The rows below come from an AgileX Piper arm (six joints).
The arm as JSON. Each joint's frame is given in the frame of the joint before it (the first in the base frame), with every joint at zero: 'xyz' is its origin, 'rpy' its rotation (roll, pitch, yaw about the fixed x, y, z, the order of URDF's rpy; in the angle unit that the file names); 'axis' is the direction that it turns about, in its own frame. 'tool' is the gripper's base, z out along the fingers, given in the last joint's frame.
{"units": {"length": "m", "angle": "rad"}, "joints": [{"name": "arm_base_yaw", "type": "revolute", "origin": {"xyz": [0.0, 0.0, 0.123], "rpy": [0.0, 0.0, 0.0]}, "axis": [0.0, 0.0, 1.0]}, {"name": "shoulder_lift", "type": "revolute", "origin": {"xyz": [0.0, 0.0, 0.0], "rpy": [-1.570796, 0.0, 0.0]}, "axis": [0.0, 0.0, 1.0]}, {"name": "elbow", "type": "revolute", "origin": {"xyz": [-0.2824, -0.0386, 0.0], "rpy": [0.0, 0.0, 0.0]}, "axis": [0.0, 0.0, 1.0]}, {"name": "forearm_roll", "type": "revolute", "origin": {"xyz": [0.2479, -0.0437, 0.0], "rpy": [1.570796, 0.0, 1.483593]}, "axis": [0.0, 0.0, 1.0]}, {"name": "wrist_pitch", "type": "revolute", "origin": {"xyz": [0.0, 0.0, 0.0], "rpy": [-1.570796, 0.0, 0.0]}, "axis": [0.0, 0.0, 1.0]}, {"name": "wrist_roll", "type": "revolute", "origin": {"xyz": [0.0, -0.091, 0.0], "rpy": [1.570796, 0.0, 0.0]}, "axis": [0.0, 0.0, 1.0]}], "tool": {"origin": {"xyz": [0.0, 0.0, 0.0], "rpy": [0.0, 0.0, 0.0]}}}
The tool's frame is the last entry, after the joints.
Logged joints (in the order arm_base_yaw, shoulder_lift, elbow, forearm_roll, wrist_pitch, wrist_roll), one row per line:
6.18 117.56 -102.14 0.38 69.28 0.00
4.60 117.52 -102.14 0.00 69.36 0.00
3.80 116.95 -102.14 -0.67 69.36 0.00
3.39 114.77 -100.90 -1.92 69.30 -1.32
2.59 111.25 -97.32 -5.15 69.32 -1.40
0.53 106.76 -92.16 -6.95 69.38 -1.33
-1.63 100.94 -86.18 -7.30 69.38 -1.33
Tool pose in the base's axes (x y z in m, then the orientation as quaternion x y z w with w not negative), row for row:
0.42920 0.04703 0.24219 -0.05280 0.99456 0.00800 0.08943
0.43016 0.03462 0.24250 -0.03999 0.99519 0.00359 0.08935
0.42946 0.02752 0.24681 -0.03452 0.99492 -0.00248 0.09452
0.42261 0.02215 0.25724 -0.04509 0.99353 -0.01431 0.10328
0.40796 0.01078 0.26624 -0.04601 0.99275 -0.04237 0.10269
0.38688 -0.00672 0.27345 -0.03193 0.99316 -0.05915 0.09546
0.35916 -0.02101 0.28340 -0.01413 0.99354 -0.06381 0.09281
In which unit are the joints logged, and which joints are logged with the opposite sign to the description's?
The joints are logged in degrees. Opposite sign: none.
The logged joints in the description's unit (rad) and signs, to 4 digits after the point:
0.1079 2.0518 -1.7827 0.0066 1.2092 0.0000
0.0803 2.0511 -1.7827 0.0000 1.2106 0.0000
0.0663 2.0412 -1.7827 -0.0117 1.2106 0.0000
0.0592 2.0031 -1.7610 -0.0335 1.2095 -0.0230
0.0452 1.9417 -1.6986 -0.0899 1.2099 -0.0244
0.0093 1.8633 -1.6085 -0.1213 1.2109 -0.0232
-0.0284 1.7617 -1.5041 -0.1274 1.2109 -0.0232

